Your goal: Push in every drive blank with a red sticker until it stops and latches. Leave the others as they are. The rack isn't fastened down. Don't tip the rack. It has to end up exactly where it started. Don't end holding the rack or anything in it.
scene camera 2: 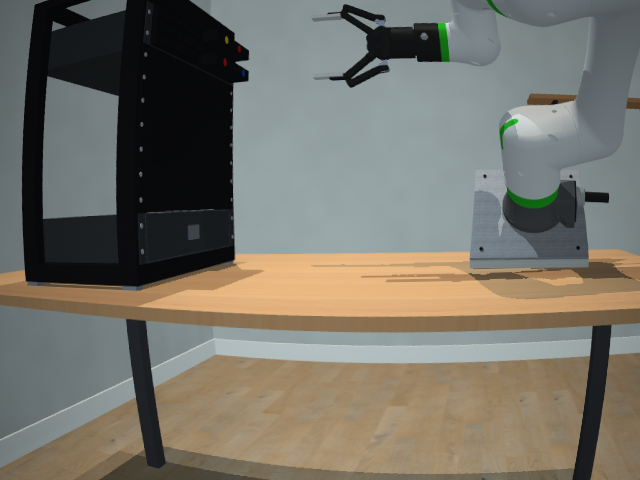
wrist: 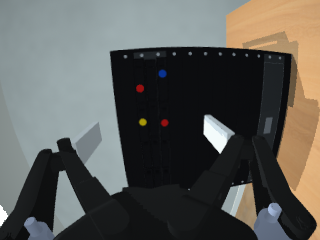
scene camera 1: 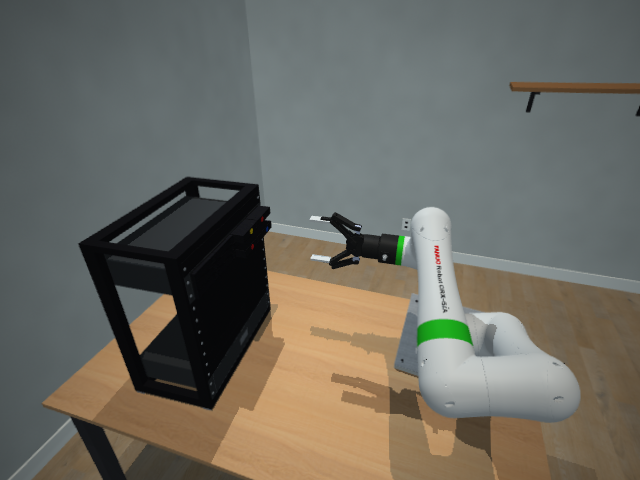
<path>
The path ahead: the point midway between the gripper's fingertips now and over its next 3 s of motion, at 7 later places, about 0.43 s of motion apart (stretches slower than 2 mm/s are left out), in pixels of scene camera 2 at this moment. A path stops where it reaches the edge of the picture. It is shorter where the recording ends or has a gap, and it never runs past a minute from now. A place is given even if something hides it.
My gripper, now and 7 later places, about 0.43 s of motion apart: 313, 47; 298, 45; 271, 43; 248, 41; 245, 41; 247, 43; 254, 48; 255, 50
</path>
